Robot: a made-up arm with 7 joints.
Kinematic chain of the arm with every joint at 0, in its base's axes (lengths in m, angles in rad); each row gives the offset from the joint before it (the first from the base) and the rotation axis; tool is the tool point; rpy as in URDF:
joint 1: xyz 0 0 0.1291 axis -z
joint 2: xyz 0 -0.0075 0.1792 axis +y
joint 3: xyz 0 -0.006 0.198 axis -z
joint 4: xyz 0 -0.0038 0.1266 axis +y
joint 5: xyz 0 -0.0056 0.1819 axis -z
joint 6: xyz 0 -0.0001 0.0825 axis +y
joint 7: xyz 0 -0.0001 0.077 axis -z
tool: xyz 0 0 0 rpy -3.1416 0 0
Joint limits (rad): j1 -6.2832..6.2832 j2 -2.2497..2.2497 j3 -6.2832..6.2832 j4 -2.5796..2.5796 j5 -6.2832..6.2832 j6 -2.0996..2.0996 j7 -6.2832..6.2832
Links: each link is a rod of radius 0.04 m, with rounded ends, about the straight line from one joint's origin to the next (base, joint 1, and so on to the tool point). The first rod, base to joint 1, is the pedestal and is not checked.
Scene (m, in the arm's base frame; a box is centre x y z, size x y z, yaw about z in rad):
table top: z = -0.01
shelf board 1: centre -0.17 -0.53 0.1 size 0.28 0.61 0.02 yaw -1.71
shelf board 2: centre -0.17 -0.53 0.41 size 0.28 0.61 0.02 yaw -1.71
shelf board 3: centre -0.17 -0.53 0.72 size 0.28 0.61 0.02 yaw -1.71
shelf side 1: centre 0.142 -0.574 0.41 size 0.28 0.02 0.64 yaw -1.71
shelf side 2: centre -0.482 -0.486 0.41 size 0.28 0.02 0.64 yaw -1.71
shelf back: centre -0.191 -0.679 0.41 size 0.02 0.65 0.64 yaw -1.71
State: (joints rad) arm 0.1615 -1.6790 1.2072 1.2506 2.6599 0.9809 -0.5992
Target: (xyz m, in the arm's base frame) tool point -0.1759 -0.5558 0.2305
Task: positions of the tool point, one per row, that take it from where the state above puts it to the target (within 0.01 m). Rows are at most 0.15 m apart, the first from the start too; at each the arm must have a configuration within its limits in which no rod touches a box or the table.
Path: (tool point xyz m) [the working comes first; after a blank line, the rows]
Joints at the target: -0.7882 -1.7778 1.3129 1.0586 2.6503 0.8037 -0.5992
Straight joint move there: touches shelf side 2.

1: -0.4333 -0.2669 0.2988
2: -0.3343 -0.3015 0.2740
3: -0.2314 -0.3022 0.2492
4: -0.1357 -0.2691 0.2305
5: -0.1570 -0.3384 0.2342
6: -0.1717 -0.4030 0.2385
7: -0.1798 -0.4616 0.2409
8: -0.1812 -0.5129 0.2388
9: -0.1759 -0.5558 0.2305

